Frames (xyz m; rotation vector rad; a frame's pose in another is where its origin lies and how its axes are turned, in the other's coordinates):
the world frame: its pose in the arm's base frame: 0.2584 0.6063 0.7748 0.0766 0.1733 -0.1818
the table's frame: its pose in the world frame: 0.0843 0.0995 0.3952 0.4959 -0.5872 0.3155
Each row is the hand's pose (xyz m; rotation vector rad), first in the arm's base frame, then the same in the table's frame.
Working: the arm's base frame: its pose in the table's frame: -0.8663 -1.0259 -0.3669 -0.5336 0.4729 -0.0762

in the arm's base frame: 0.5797 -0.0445 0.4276 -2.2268 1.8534 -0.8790
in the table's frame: -0.1543 -0.9730 -0.2608 1.9916 -1.4326 0.7020
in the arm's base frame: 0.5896 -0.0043 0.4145 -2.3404 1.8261 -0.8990
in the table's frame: -0.1535 -0.9465 -0.2952 1.9838 -1.3325 0.6586
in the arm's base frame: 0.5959 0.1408 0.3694 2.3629 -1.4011 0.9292
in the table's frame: -0.1757 -0.8441 -0.4054 1.9354 -0.9120 0.5730
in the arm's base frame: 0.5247 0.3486 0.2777 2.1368 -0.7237 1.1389
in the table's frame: -0.2912 -0.6949 -0.5505 1.7934 -0.2427 0.6465
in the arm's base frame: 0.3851 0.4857 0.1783 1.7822 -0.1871 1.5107
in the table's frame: -0.4675 -0.5971 -0.6373 1.6076 0.3497 0.9298
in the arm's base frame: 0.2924 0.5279 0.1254 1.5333 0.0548 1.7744
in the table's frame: -0.5761 -0.5681 -0.6604 1.4855 0.6402 1.1724
